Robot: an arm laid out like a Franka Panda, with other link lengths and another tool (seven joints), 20 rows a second.
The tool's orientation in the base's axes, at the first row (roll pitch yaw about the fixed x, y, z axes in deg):
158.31, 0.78, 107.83
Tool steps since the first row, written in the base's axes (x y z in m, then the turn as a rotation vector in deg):
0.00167, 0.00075, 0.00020, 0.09, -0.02, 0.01
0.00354, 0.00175, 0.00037, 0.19, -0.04, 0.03
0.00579, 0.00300, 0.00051, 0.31, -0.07, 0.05
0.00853, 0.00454, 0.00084, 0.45, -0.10, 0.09
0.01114, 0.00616, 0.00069, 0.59, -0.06, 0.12
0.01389, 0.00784, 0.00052, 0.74, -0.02, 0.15
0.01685, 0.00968, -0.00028, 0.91, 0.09, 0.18
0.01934, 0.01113, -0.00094, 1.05, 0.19, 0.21
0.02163, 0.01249, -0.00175, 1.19, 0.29, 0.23
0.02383, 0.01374, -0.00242, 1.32, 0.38, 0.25
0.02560, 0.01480, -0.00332, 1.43, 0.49, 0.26
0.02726, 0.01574, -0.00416, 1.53, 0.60, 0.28
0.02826, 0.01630, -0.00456, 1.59, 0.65, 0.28
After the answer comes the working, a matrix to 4 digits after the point.
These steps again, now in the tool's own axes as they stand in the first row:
0.00020, 0.00177, 0.00048, -0.05, 0.08, 0.02
0.00058, 0.00377, 0.00109, -0.10, 0.17, 0.04
0.00108, 0.00617, 0.00189, -0.16, 0.27, 0.06
0.00170, 0.00916, 0.00271, -0.23, 0.40, 0.07
0.00244, 0.01187, 0.00394, -0.24, 0.55, 0.09
0.00320, 0.01473, 0.00525, -0.25, 0.70, 0.12
0.00406, 0.01758, 0.00723, -0.20, 0.90, 0.17
0.00469, 0.01995, 0.00888, -0.14, 1.06, 0.20
0.00529, 0.02207, 0.01058, -0.09, 1.22, 0.24
0.00582, 0.02412, 0.01211, -0.05, 1.37, 0.28
0.00630, 0.02566, 0.01369, 0.03, 1.50, 0.32
0.00669, 0.02709, 0.01515, 0.10, 1.63, 0.34
0.00693, 0.02798, 0.01594, 0.13, 1.70, 0.37

The tool's axes in the first row as the columns of a matrix, in the base's axes (rounded; the answer above uses it unrounded):
-0.3062, 0.8830, 0.3557
0.9519, 0.2893, 0.1011
-0.0136, 0.3696, -0.9291

